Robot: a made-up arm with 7 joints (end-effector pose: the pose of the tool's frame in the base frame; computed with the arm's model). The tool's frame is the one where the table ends.
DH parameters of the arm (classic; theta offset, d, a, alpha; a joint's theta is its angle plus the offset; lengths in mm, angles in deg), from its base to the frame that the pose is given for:
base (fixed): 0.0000 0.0 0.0 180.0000
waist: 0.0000 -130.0 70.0 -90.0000
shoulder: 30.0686 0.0 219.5 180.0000
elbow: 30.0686 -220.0 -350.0 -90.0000
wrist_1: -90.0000 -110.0 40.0 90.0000
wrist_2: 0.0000 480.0 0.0 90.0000
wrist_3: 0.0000 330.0 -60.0 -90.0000
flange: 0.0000 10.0 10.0 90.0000
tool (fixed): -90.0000 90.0 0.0 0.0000
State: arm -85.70 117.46 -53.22 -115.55 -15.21 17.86 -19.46
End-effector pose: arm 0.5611 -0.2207 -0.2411 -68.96 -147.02 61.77
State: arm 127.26 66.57 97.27 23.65 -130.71 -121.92 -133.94
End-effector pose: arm 0.3361 0.7483 0.8374 17.06 24.65 -3.43
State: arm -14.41 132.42 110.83 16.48 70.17 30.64 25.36
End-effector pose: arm -0.9326 0.0879 0.1852 -90.97 -2.26 13.37
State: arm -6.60 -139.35 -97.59 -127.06 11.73 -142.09 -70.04
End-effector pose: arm 0.2408 -0.7823 0.3886 68.26 22.26 -29.57
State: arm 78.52 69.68 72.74 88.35 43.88 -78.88 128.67
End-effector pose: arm 0.2426 0.1341 0.6473 -45.52 -114.20 11.77
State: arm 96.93 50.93 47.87 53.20 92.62 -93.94 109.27
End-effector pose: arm 0.3731 0.2162 0.4157 6.44 -84.39 9.93
